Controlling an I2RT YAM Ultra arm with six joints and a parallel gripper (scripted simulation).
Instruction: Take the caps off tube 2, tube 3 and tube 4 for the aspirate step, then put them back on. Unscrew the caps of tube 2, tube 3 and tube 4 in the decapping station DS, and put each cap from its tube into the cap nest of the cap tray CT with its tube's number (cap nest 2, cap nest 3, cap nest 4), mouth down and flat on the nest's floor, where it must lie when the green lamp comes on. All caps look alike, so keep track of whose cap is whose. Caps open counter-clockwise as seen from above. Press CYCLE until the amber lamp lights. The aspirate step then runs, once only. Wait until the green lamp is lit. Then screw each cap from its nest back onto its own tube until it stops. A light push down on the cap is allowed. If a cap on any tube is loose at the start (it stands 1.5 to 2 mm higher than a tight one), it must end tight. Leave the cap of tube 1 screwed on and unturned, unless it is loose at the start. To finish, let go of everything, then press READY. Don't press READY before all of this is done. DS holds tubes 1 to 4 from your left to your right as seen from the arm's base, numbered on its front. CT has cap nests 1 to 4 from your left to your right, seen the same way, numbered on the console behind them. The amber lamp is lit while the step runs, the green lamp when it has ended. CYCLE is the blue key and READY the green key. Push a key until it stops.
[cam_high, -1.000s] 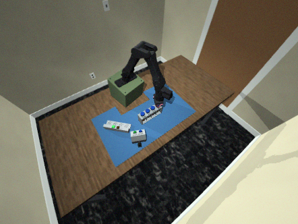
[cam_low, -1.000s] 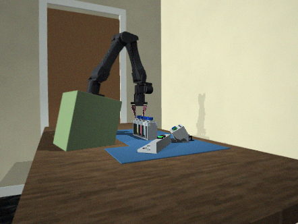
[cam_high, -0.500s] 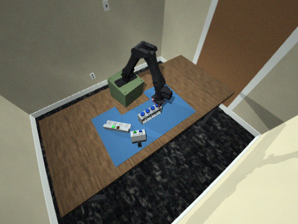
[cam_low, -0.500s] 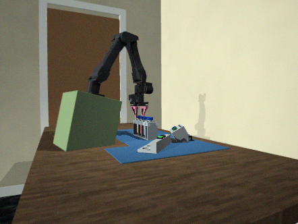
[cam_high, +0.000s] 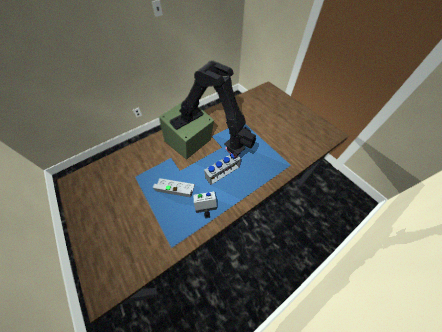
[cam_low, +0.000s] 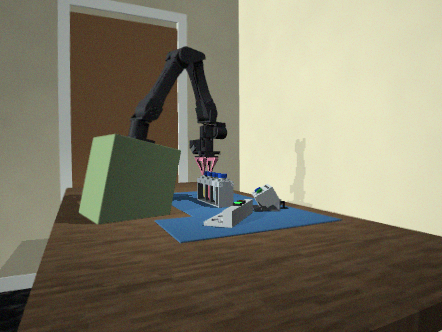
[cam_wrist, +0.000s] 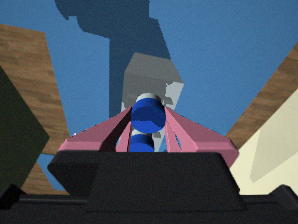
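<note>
Right now the green key is 50 mm ahead of my hand, 290 mm to the right of it and 50 mm below it. From my hand the other things lie so: blue cycle key: 70 mm ahead, 250 mm to the right, 50 mm below; key box: 80 mm ahead, 280 mm to the right, 60 mm below.
</note>
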